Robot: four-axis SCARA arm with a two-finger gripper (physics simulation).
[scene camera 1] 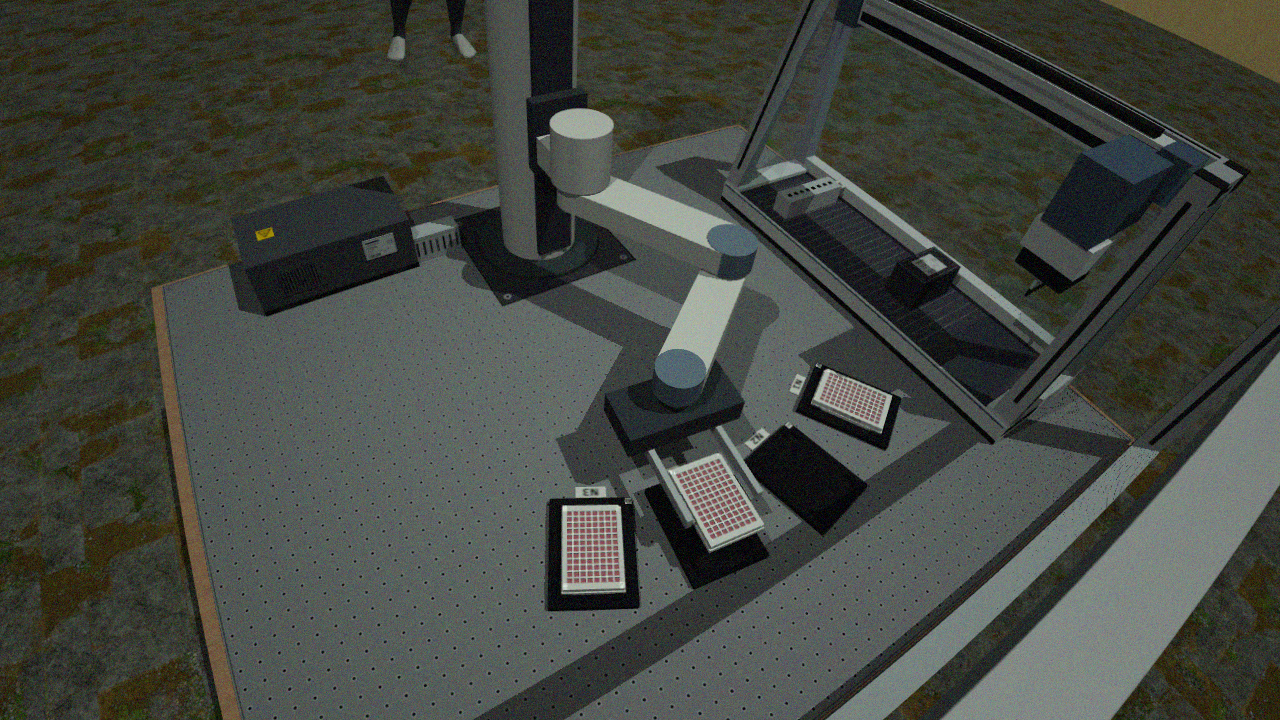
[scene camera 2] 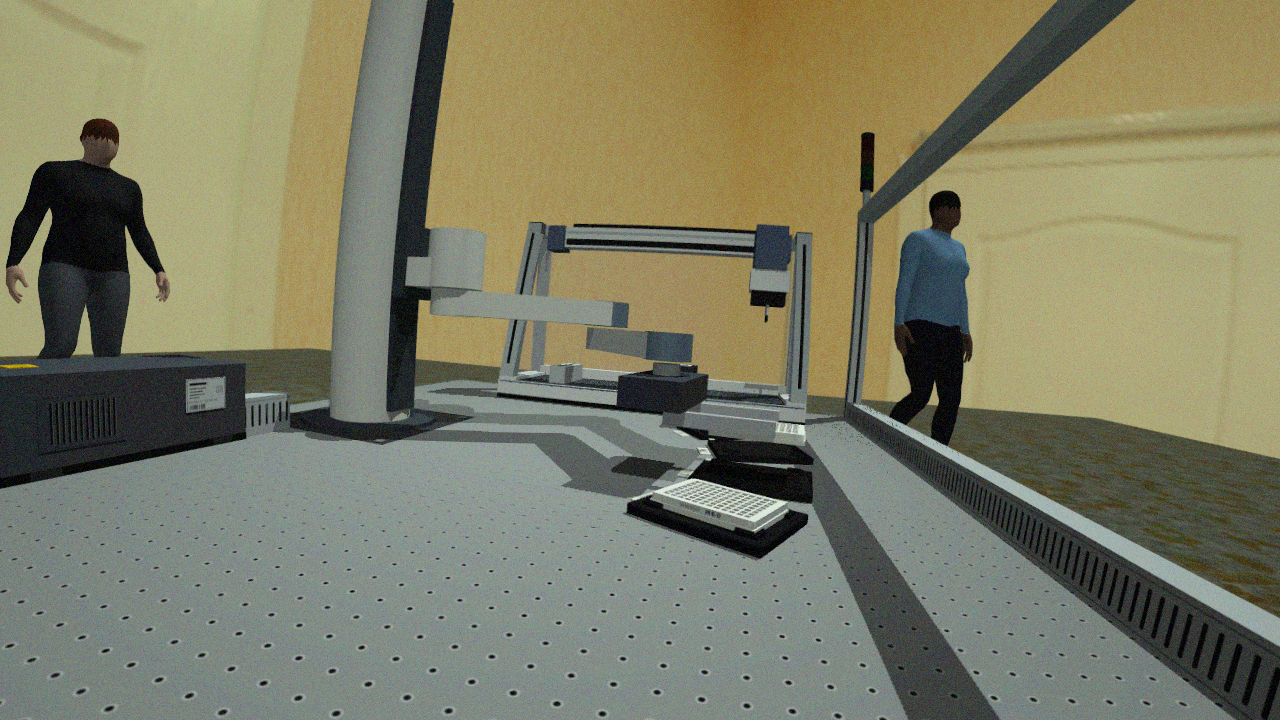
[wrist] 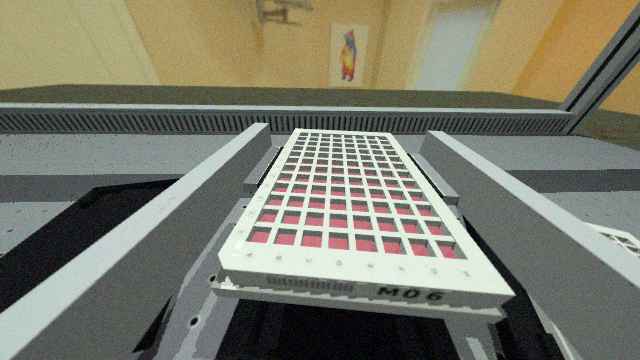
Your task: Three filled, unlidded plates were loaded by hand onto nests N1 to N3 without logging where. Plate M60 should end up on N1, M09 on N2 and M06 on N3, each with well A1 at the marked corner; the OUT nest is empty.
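Places are measured from the arm's base along level axes (x ahead, y left, z up), in metres.
Pixels of known places: gripper, fingertip midpoint: (scene camera 1: 725, 509) (scene camera 2: 777, 423) (wrist: 344, 141); arm's base, origin of the base link: (scene camera 1: 539, 244) (scene camera 2: 370, 425).
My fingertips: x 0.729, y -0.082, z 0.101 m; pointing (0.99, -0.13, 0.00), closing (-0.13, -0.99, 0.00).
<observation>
For each thing: its top centre in the pictures, then the offset to it from my fingertips. "pt": a spot on its surface instead.
- plate M06, middle of its top: (wrist: 345, 166) (scene camera 1: 715, 497) (scene camera 2: 759, 424) dx -0.024, dy +0.003, dz -0.005 m
- dark nest, middle of its top: (wrist: 339, 239) (scene camera 2: 754, 470) (scene camera 1: 706, 519) dx -0.024, dy +0.001, dz -0.070 m
- Nest N2, middle of its top: (wrist: 104, 230) (scene camera 1: 806, 471) (scene camera 2: 758, 444) dx -0.010, dy +0.186, dz -0.070 m
- filled plate, middle of its top: (scene camera 1: 853, 397) dx -0.076, dy +0.356, dz -0.062 m
- nest N1, surface spot: (scene camera 1: 883, 438) pt dx +0.009, dy +0.352, dz -0.076 m
- nest N3, surface spot: (scene camera 2: 760, 542) pt dx -0.027, dy -0.243, dz -0.076 m
- dark box, surface spot: (scene camera 2: 116, 411) pt dx -0.763, dy -0.352, dz -0.023 m
My gripper (scene camera 1: 725, 506) (wrist: 344, 141) is shut on plate M06 (scene camera 1: 714, 495) (wrist: 345, 190), level above the dark nest (scene camera 1: 696, 573) (scene camera 2: 760, 480) (wrist: 340, 332) between N2 and N3, whose label is hidden. Red fill shows in M06's wells. Its A1 corner is near left in the wrist view. Nest N2 (scene camera 1: 805, 479) (scene camera 2: 756, 450) (wrist: 95, 225) is empty. A filled plate (scene camera 1: 854, 397) sits on nest N1 (scene camera 1: 883, 438), its name unreadable. Another plate (scene camera 1: 592, 548) (scene camera 2: 716, 503), its label seemingly M60, sits on nest N3 (scene camera 1: 592, 601) (scene camera 2: 760, 542).
A gantry frame (scene camera 1: 859, 317) (scene camera 2: 803, 313) stands beyond N1. The arm's column (scene camera 1: 512, 134) (scene camera 2: 371, 223) rises behind the nests. A dark box (scene camera 1: 326, 246) (scene camera 2: 116, 411) stands left of it. A slotted rail (scene camera 2: 1029, 510) (wrist: 350, 124) runs along the bench edge.
</observation>
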